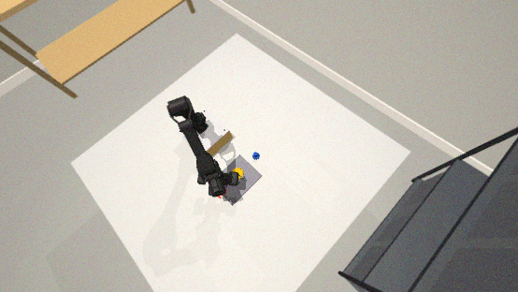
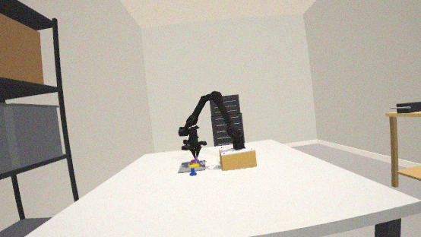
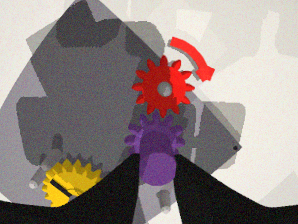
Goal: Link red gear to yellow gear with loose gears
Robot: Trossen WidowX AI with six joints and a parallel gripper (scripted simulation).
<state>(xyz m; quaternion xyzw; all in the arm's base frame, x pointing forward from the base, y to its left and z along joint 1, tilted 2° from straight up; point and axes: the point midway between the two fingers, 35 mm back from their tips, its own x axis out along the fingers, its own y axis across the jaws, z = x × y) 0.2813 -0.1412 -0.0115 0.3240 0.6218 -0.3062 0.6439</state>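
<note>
Now: the purple gear 1 cm below my gripper tip. The rest, counted from my gripper tip: red gear (3 cm to the right, 3 cm below, 2 cm ahead); then yellow gear (8 cm to the left, 3 cm below, 2 cm ahead); then red arrow (6 cm to the right, 3 cm below, 2 cm ahead).
</note>
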